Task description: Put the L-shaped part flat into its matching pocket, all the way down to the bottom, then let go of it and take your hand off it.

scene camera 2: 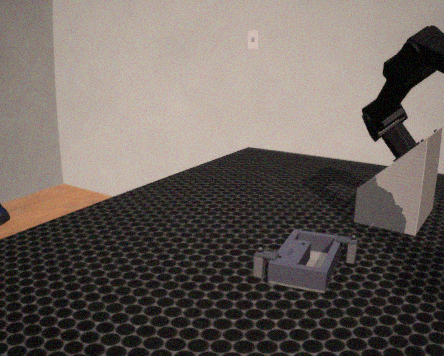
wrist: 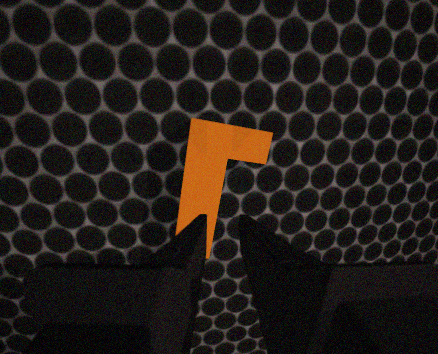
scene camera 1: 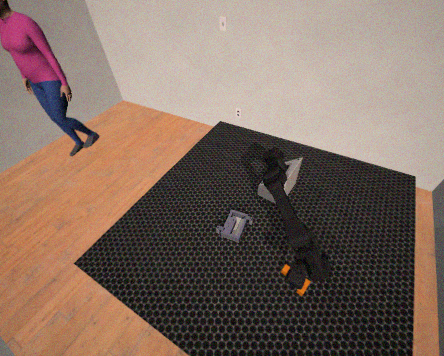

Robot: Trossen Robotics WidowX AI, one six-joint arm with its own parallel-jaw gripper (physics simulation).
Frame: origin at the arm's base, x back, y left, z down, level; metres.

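Seen in the pictures: gripper, fingertip midpoint: [wrist: 222, 221] [scene camera 1: 297, 273]; arm's base at its link origin: [scene camera 2: 407, 152].
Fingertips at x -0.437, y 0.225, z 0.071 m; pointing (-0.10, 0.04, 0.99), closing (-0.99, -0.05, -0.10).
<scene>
Offsets run from my fingertips to a thing's top centre. Level surfaces: height alone.
The orange L-shaped part {dx -0.005, dy -0.003, dz +0.043 m} [scene camera 1: 304, 287] [wrist: 207, 165] lies flat on the black mat, partly covered by the gripper in scene camera 1 and the wrist view. My gripper [scene camera 1: 296, 278] [wrist: 222, 221] is open a little, with a narrow empty gap between its fingertips. In the wrist view the left finger overlaps the lower end of the part's long leg, and the right finger is to the right of that leg. In scene camera 2 the fingertips are hidden behind a grey wedge. The purple-grey pocket block {dx +0.107, dy -0.326, dz +0.025 m} [scene camera 1: 233, 237] [scene camera 2: 297, 277] has an open recess with a pale floor.
The grey wedge-shaped block [scene camera 1: 295, 175] [scene camera 2: 425, 190] stands near the arm's base. The pocket block has a small post on either side. A person in a pink top [scene camera 1: 37, 55] stands on the wooden floor beyond the honeycomb-patterned mat {dz +0.073 m} [scene camera 1: 165, 225] [scene camera 2: 150, 250].
</scene>
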